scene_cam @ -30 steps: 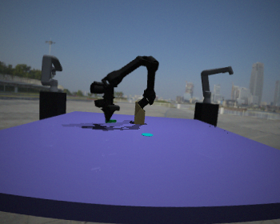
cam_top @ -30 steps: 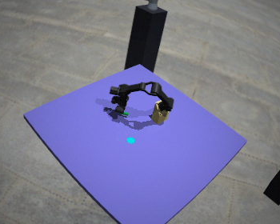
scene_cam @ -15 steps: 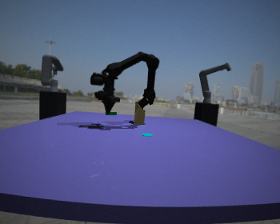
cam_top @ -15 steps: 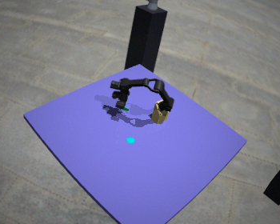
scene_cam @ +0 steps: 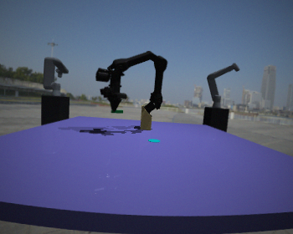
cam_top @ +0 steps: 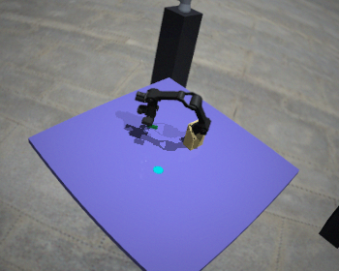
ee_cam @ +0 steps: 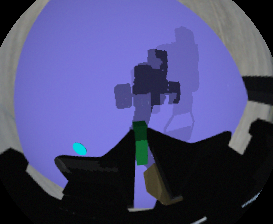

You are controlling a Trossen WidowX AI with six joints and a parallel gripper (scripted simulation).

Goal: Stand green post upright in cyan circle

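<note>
Right now the cyan circle is 23 cm to the left of my gripper tip, 12 cm below it and 11 cm ahead of it. The rest, counted from my gripper tip: green post: 2 cm to the left, 1 cm behind.
</note>
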